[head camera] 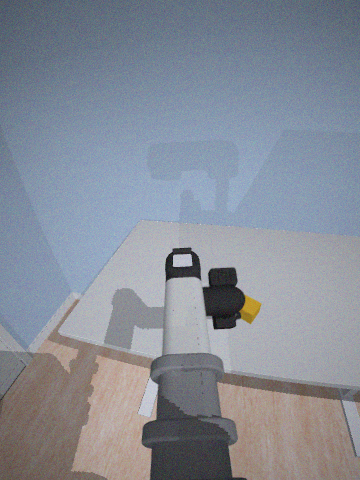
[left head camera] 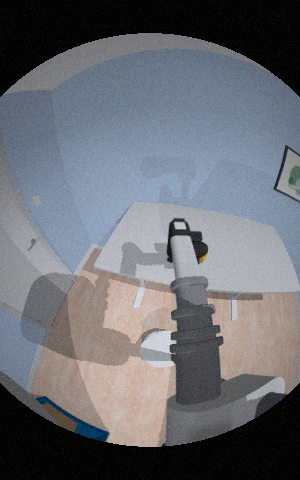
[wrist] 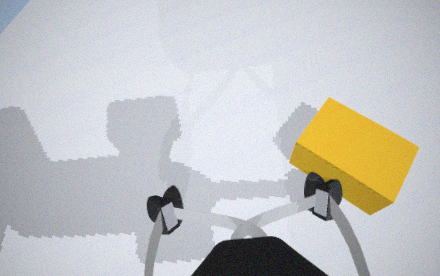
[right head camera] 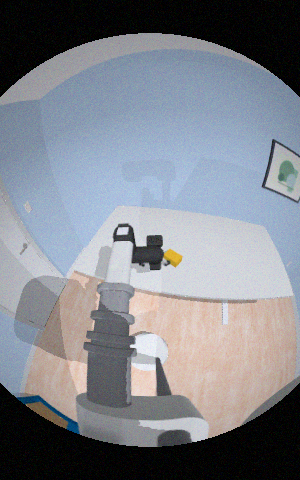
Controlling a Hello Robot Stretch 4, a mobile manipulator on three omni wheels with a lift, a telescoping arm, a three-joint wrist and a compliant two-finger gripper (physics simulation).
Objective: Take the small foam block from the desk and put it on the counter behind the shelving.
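Places are measured from the robot's base along level axes (x back, y down, z right), in millimetres.
Pixels of known places: gripper, fingertip midpoint: (wrist: 244,194); robot's base, link origin: (left head camera: 160,347) (right head camera: 147,350).
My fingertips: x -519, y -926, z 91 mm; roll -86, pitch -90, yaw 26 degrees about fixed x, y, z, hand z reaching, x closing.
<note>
Ahead of a thing's pixels: the offset from my fingertips to its top centre. "spot": to the spot under its first point. Level surfaces: height alone.
The foam block @(dy -42, dx -20, dz +102 mm) (head camera: 250,309) (left head camera: 203,257) (right head camera: 173,258) (wrist: 357,150) is a yellow box on the white desk @(dy +3 mm) (head camera: 300,340) (left head camera: 250,260) (right head camera: 225,270) (wrist: 240,30). My gripper (wrist: 244,194) is open, its fingertips apart with no object between them. In the wrist view the block lies beyond and to the right of the gap, and the right fingertip overlaps its near side; whether they touch I cannot tell. In the head view the dark wrist covers the fingers and part of the block. The counter and the shelving do not show.
A blue wall (head camera: 175,90) stands behind the desk, with a framed picture (left head camera: 292,175) (right head camera: 286,171) at the right. A door @(spot: dy +154, dx -49, dz -1383 mm) (left head camera: 30,260) (right head camera: 22,260) is at the left. A white round object (left head camera: 156,350) (right head camera: 150,345) is on the wooden floor @(dy +953 mm) (head camera: 280,430) before the desk. A blue-edged object (left head camera: 90,430) (right head camera: 65,422) lies at lower left.
</note>
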